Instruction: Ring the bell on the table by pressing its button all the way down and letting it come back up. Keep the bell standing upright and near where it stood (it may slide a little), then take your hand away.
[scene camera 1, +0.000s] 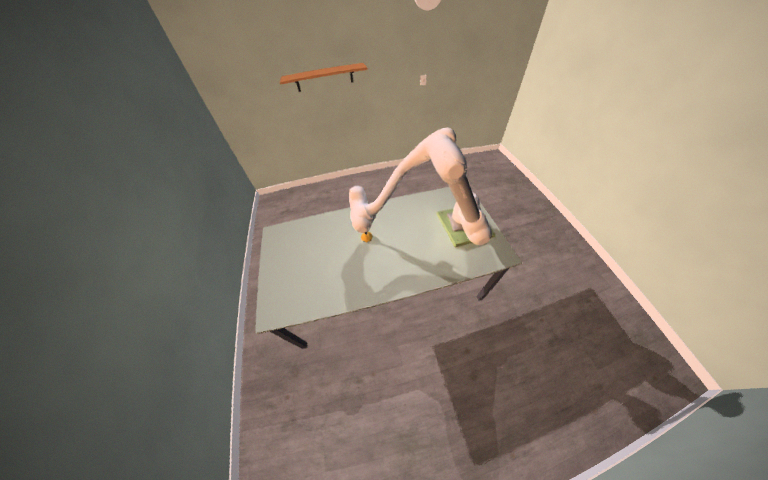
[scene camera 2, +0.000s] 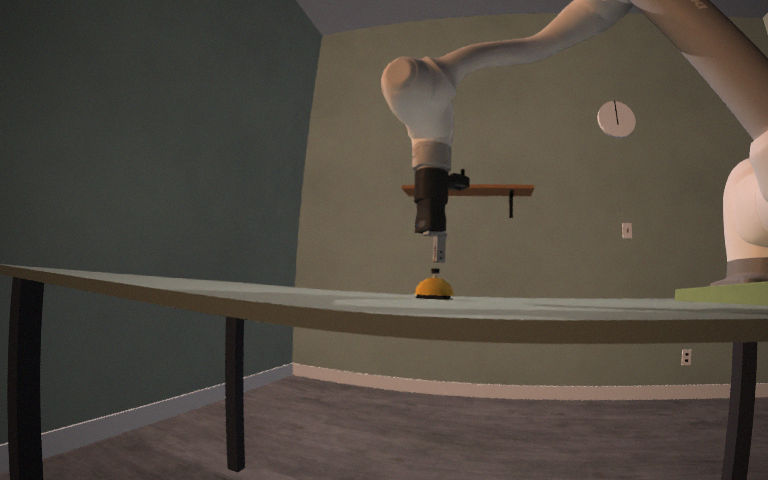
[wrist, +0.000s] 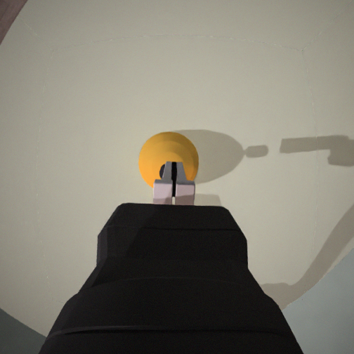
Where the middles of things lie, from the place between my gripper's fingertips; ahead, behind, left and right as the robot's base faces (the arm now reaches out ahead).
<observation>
Now: the dome bell (scene camera 2: 432, 288) 5 cm below my hand and 1 cm ahead of it.
</observation>
